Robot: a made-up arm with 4 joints.
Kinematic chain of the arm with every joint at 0, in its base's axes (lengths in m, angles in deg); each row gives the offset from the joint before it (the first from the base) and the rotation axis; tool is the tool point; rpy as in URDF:
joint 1: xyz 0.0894 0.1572 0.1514 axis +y
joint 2: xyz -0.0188 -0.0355 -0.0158 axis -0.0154 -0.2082 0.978
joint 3: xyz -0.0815 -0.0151 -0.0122 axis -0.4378 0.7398 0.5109
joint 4: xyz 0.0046 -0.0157 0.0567 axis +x
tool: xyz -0.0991 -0.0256 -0.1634 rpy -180 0 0
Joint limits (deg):
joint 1: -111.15..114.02
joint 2: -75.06..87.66
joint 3: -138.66..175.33
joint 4: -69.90..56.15
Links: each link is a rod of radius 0.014 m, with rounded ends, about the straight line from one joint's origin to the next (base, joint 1, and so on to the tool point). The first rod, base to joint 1, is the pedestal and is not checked.
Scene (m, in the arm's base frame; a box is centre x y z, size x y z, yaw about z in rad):
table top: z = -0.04
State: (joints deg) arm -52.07 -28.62 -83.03 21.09
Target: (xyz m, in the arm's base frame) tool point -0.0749 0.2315 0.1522
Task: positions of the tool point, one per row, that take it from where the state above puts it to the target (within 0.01 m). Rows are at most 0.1 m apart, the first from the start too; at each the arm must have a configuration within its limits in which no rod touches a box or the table.
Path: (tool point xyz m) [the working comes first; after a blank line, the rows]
Joints at the target: 30.03 8.11 -36.15 56.15
Straight joint move there: clear.

1: 0.1424 0.2170 0.0672
2: 0.1011 0.2306 0.0506
3: 0.0520 0.2397 0.0487
4: 0.0011 0.2433 0.0651
5: -0.0438 0.2406 0.1005
6: -0.0749 0.2315 0.1522

